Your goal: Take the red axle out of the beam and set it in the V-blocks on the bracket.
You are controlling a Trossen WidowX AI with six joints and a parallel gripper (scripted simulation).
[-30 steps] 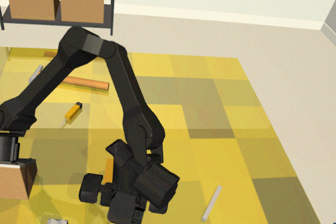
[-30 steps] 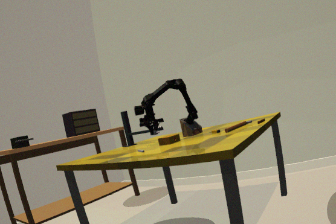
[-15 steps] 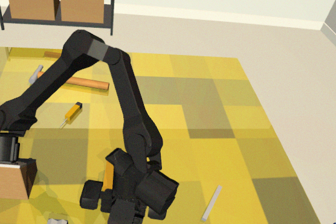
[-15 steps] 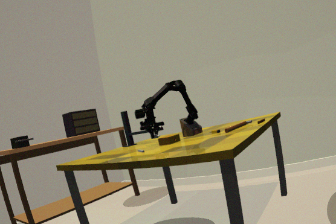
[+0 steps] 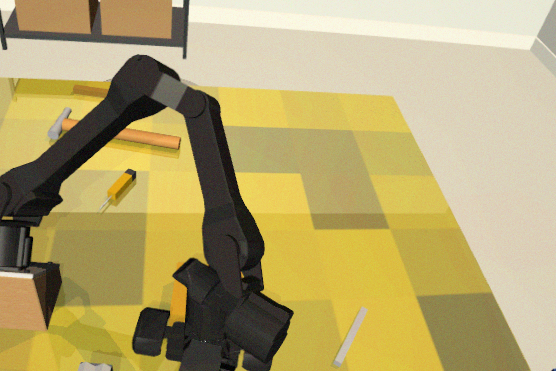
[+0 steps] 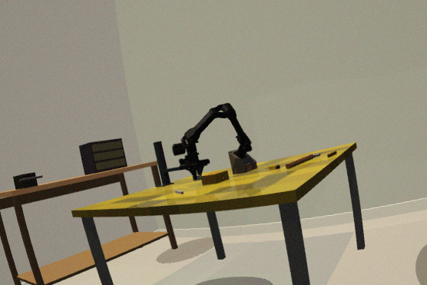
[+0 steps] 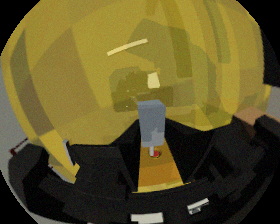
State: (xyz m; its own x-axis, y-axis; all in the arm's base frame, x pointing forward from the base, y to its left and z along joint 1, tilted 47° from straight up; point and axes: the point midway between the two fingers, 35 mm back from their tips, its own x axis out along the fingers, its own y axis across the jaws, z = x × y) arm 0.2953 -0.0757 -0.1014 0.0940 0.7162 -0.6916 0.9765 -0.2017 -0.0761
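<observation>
The orange beam is 10 mm ahead of my gripper tip and 120 mm to the left of it. Also, from my gripper tip: brown stick 240 mm behind, 720 mm to the left, 20 mm below; then yellow screwdriver 160 mm behind, 390 mm to the left, 20 mm below.
</observation>
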